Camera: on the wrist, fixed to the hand. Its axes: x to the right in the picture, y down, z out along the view.
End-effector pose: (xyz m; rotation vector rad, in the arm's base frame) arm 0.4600 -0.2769 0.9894 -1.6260 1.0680 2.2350
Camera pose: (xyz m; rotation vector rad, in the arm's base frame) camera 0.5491 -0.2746 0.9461 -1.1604 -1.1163 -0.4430
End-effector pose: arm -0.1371 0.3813 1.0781 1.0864 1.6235 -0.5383
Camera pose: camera -0.2324 0.4067 1.0877 1.5445 -1.4462 1.1293
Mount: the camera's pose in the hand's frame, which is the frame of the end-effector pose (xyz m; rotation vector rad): 0.0033 -0.0677 -0.0723 0.0599 0.6511 -3.0406
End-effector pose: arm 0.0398 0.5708 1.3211 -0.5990 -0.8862 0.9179
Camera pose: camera 0.1308 0.5348 1.3367 0.7693 -0.2594 -1.8929
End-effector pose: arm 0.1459 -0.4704 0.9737 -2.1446 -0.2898 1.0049
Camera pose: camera 0.2082 -0.4594 1.0500 0.0558 -1.8321 -1.3163
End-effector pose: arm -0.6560 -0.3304 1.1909 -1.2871 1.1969 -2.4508
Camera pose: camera -0.6957 -0.2433 1.2168 0.4668 0.8640 0.3580
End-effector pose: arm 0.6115 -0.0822 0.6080 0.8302 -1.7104 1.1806
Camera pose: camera 0.6898 -0.0362 0.6476 1.3549 0.9610 -0.7768
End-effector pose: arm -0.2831 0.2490 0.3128 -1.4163 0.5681 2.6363
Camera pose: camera -0.2109 0.2849 0.2552 -0.7879 -0.9051 -0.2855
